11 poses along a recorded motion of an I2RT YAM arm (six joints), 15 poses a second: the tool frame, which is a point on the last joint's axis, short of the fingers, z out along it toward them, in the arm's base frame.
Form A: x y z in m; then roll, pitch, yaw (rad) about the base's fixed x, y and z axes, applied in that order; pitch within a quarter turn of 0, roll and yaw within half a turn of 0.
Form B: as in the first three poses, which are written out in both.
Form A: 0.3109, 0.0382, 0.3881, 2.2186, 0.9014, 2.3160
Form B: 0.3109, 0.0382, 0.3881, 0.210, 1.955, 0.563
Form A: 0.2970, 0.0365, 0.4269, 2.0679, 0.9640, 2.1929
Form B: 0.2970, 0.0365, 0.4269, 0.203, 1.846, 0.548
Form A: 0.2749, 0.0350, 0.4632, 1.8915, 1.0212, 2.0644
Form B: 0.2749, 0.0350, 0.4632, 0.218, 1.736, 0.527
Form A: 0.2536, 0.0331, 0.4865, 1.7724, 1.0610, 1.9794
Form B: 0.2536, 0.0331, 0.4865, 0.232, 1.669, 0.501
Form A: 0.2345, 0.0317, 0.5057, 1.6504, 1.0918, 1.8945
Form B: 0.2345, 0.0317, 0.5057, 0.253, 1.607, 0.478
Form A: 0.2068, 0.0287, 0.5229, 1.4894, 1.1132, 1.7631
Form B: 0.2068, 0.0287, 0.5229, 0.265, 1.535, 0.456
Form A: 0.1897, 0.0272, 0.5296, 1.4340, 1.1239, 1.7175
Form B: 0.1897, 0.0272, 0.5296, 0.270, 1.512, 0.443
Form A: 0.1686, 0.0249, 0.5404, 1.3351, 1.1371, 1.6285
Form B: 0.1686, 0.0249, 0.5404, 0.272, 1.473, 0.423
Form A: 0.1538, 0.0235, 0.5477, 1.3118, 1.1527, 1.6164
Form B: 0.1538, 0.0235, 0.5477, 0.283, 1.467, 0.406
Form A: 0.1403, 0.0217, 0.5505, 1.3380, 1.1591, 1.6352
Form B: 0.1403, 0.0217, 0.5505, 0.278, 1.478, 0.402
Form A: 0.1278, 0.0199, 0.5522, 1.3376, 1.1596, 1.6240
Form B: 0.1278, 0.0199, 0.5522, 0.268, 1.478, 0.401
